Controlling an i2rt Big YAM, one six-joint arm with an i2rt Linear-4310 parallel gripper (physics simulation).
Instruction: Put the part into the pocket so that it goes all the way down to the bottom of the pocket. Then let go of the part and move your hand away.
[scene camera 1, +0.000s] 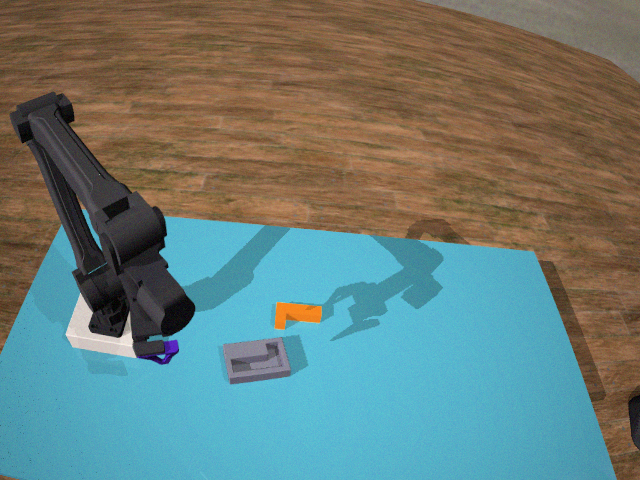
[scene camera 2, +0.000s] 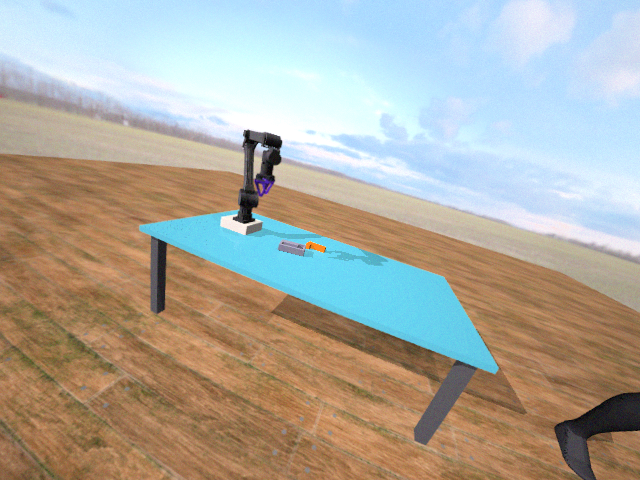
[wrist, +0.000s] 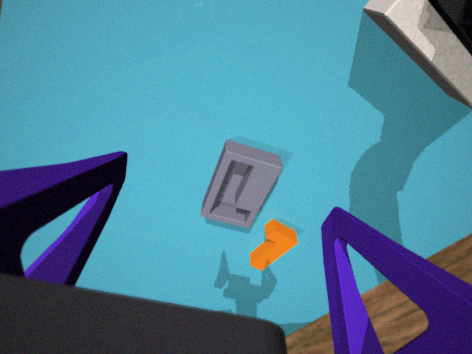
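Pixels of known places: gripper, fingertip midpoint: (scene camera 1: 160, 338) (scene camera 2: 263, 195) (wrist: 233, 192); arm's base, origin of the base link: (scene camera 1: 111, 314) (scene camera 2: 244, 220).
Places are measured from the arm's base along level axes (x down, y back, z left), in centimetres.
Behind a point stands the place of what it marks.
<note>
The part, an orange L-shaped block (scene camera 1: 302, 313) {x 2.7, y -45.9, z 9.9 cm} (scene camera 2: 315, 247) {x 4.2, y -44.9, z 9.5 cm} (wrist: 275, 246) {x 2.7, y -42.9, z 9.7 cm}, lies on the table beside the grey block. The grey block (scene camera 1: 233, 378) {x 2.6, y -31.3, z -10.2 cm} (scene camera 2: 292, 251) {x 4.3, y -38.0, z -8.3 cm} (wrist: 265, 182) {x 2.1, y -31.5, z -2.3 cm} sits on the table with its L-shaped pocket facing up; the pocket holds no part. My gripper (wrist: 233, 192) {x -21.2, y -19.8, z -16.7 cm} has purple fingers that stand wide open, with nothing between them. It hangs high above the table, near the robot base. In scene camera 2 the gripper (scene camera 2: 262, 192) {x -21.2, y -19.8, z -16.7 cm} shows well above the table top, and in scene camera 1 the arm partly hides it.
The blue table (scene camera 1: 413, 387) {x 5.7, y -73.4, z -7.8 cm} (scene camera 2: 372, 294) {x 5.7, y -83.2, z -19.3 cm} (wrist: 125, 75) {x 5.7, y -30.5, z -26.5 cm} carries the pale base block (scene camera 1: 98, 343) {x 1.4, y 1.6, z -7.7 cm} (scene camera 2: 240, 225) {x 1.0, y -3.4, z -7.5 cm} (wrist: 417, 45) {x 0.0, y -7.1, z -2.3 cm} of the arm. Arm shadows fall across the table near the orange part. At the lower right of scene camera 2, a dark leg and foot (scene camera 2: 576, 444) stand on the floor.
</note>
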